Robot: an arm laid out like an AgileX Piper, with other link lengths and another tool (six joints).
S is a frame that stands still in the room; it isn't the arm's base.
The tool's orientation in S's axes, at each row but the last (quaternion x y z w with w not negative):
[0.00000, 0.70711, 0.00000, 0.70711]
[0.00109, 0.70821, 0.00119, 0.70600]
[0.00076, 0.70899, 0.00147, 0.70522]
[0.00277, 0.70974, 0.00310, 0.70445]
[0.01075, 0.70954, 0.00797, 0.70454]
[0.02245, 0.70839, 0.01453, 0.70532]
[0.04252, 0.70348, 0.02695, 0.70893]
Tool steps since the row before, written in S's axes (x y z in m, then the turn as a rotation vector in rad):
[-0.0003, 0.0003, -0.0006, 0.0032, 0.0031, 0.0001]
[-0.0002, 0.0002, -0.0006, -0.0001, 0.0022, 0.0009]
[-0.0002, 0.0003, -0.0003, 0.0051, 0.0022, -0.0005]
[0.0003, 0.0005, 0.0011, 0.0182, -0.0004, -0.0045]
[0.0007, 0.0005, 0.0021, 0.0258, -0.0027, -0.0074]
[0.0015, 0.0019, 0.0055, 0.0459, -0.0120, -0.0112]
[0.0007, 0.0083, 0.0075, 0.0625, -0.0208, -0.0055]
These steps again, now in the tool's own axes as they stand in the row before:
[0.0006, 0.0003, -0.0003, -0.0001, 0.0031, 0.0032]
[0.0006, 0.0002, -0.0002, -0.0009, 0.0022, -0.0001]
[0.0003, 0.0003, -0.0002, 0.0005, 0.0022, 0.0051]
[-0.0011, 0.0005, 0.0003, 0.0044, -0.0004, 0.0182]
[-0.0021, 0.0006, 0.0007, 0.0071, -0.0028, 0.0259]
[-0.0054, 0.0022, 0.0015, 0.0104, -0.0120, 0.0461]
[-0.0066, 0.0090, 0.0006, 0.0040, -0.0199, 0.0629]

